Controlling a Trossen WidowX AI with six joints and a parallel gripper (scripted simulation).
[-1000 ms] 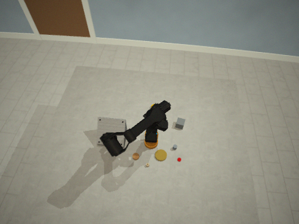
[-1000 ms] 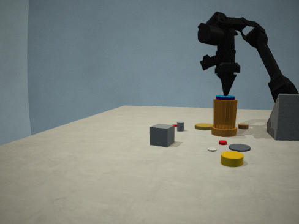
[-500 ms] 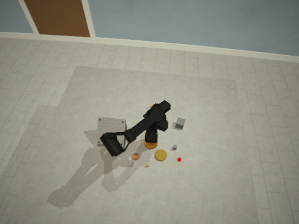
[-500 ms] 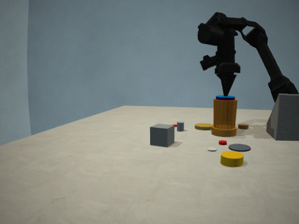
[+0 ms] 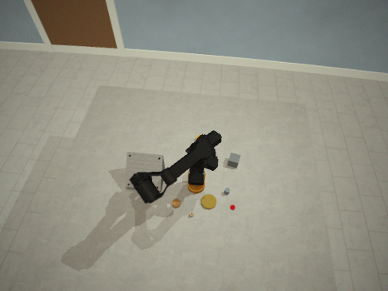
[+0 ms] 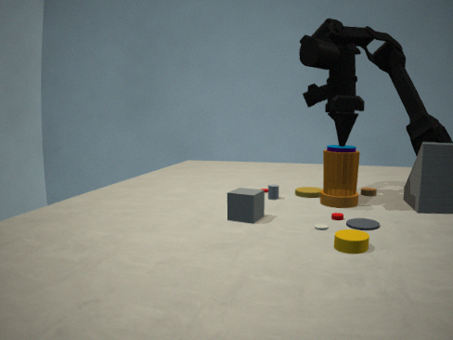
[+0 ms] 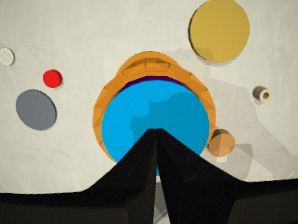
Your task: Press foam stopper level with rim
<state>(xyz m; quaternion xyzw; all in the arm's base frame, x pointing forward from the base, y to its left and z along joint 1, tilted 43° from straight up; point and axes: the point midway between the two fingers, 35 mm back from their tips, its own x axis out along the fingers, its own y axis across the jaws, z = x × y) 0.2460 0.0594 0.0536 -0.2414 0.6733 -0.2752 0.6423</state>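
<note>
My hand is 50 mm above the blue foam stopper. Round my hand: red disc 20 mm ahead, 120 mm to the left, 150 mm below; then brown disc 90 mm behind, 100 mm to the right, 150 mm below; then mustard disc 60 mm ahead, 80 mm to the right, 150 mm below.
</note>
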